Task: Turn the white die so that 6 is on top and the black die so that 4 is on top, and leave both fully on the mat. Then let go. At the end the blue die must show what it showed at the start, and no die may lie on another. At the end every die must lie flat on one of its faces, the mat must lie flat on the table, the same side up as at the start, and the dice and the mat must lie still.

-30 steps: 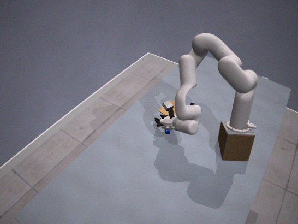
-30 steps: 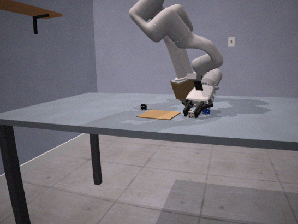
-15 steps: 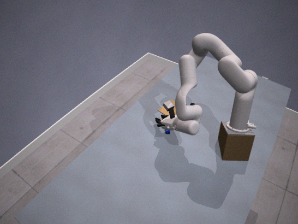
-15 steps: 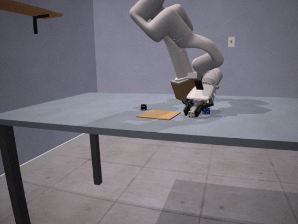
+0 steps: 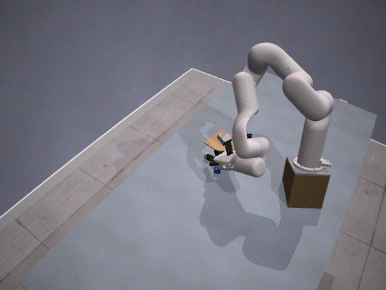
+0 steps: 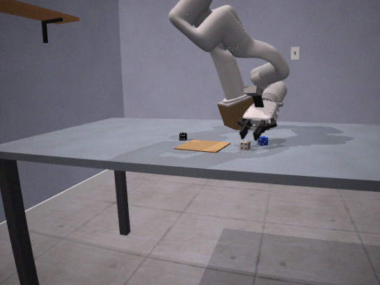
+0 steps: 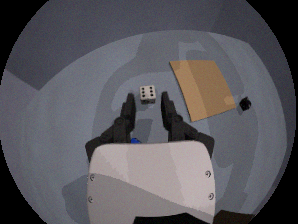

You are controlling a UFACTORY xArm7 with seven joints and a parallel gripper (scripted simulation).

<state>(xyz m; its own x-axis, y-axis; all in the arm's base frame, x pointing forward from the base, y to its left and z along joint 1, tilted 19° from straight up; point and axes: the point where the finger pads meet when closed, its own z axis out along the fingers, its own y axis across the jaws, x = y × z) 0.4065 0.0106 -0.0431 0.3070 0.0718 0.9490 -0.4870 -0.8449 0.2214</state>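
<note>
Now: the white die 30 mm ahead of my hand, 20 mm to the right of it and 30 mm below it. Also, from my hand: blue die: 30 mm behind, 40 mm to the left, 30 mm below; then black die: 110 mm behind, 230 mm to the right, 30 mm below; then mat: 10 mm behind, 150 mm to the right, 40 mm below.
</note>
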